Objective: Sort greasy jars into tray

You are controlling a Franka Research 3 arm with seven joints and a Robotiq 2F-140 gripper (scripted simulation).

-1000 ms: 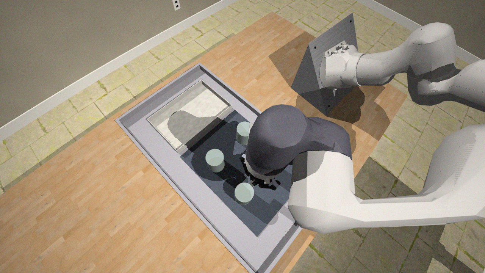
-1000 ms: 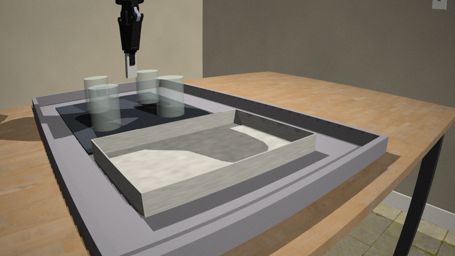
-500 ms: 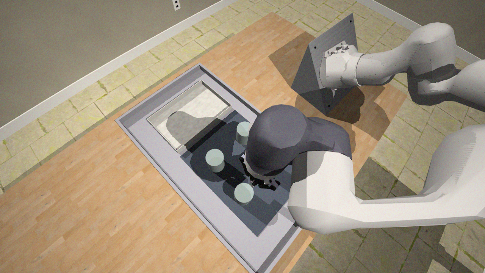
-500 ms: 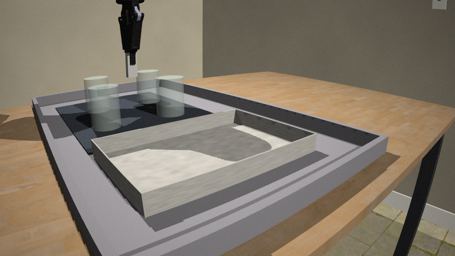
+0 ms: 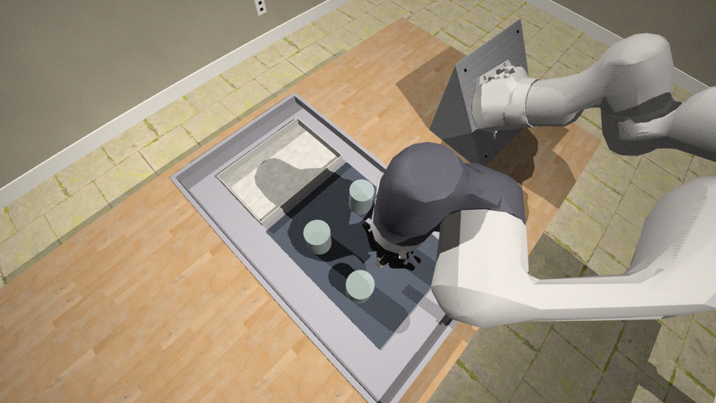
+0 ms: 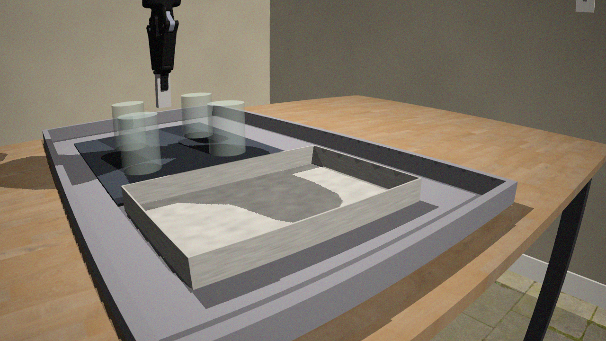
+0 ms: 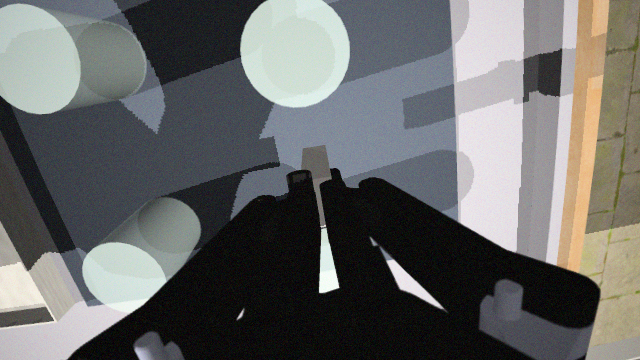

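Right now the steel table top is 1 cm behind my hand, 18 cm to the right of it and 10 cm below it. Round my hand: dark drying mat: 2 cm behind, 8 cm to the right, 10 cm below; tray: 2 cm behind, 40 cm to the right, 10 cm below.
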